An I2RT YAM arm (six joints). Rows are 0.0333 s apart.
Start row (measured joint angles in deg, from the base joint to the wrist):
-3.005 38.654 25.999 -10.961 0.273 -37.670
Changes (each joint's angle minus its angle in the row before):
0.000 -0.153 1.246 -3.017 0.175 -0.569
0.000 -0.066 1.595 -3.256 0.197 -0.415
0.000 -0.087 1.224 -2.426 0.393 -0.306
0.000 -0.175 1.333 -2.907 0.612 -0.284
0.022 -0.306 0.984 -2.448 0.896 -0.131
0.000 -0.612 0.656 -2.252 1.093 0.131
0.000 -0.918 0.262 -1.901 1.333 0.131
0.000 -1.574 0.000 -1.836 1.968 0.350
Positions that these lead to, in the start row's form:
-3.005 38.501 27.245 -13.978 0.448 -38.239
-3.005 38.435 28.840 -17.234 0.645 -38.654
-3.005 38.348 30.064 -19.660 1.038 -38.960
-3.005 38.173 31.397 -22.567 1.650 -39.244
-2.983 37.867 32.381 -25.015 2.546 -39.375
-2.983 37.255 33.037 -27.267 3.639 -39.244
-2.983 36.337 33.299 -29.168 4.972 -39.113
-2.983 34.763 33.299 -31.004 6.940 -38.763

